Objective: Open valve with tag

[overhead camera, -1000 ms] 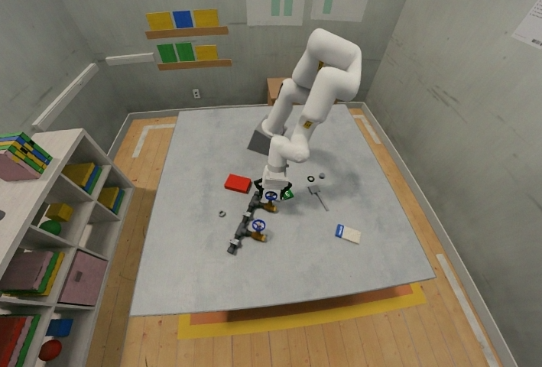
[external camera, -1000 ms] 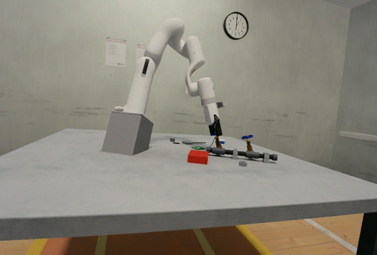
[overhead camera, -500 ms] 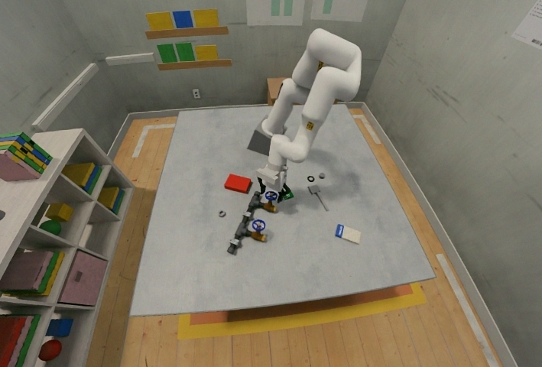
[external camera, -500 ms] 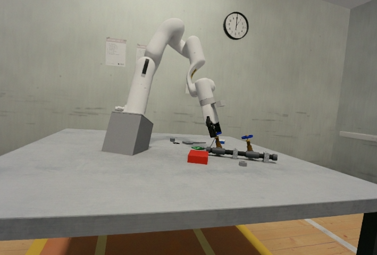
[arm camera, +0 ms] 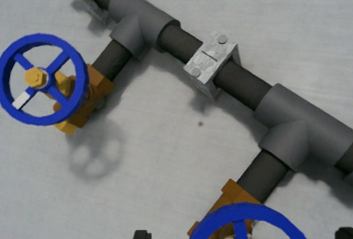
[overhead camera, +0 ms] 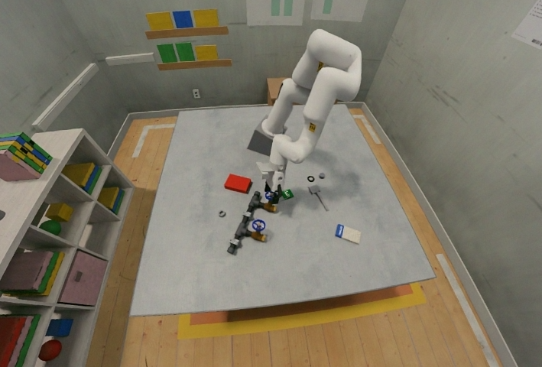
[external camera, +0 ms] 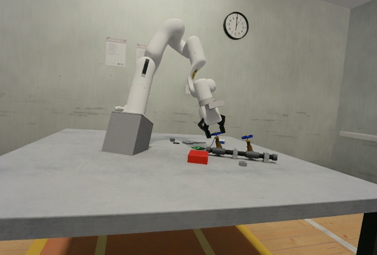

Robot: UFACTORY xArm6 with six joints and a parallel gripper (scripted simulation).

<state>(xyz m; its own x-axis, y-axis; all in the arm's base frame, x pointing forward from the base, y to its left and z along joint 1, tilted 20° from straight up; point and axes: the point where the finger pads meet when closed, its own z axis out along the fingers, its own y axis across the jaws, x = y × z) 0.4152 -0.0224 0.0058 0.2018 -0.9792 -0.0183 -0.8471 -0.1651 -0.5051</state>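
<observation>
My gripper is now 6 cm past the green tag, 9 cm to the right of it and 9 cm above it. Also, from my hand: grey nut 4 cm ahead, 24 cm to the right, 9 cm below; red block 13 cm behind, 17 cm to the right, 8 cm below; grey flat tool 5 cm behind, 25 cm to the left, 9 cm below.
</observation>
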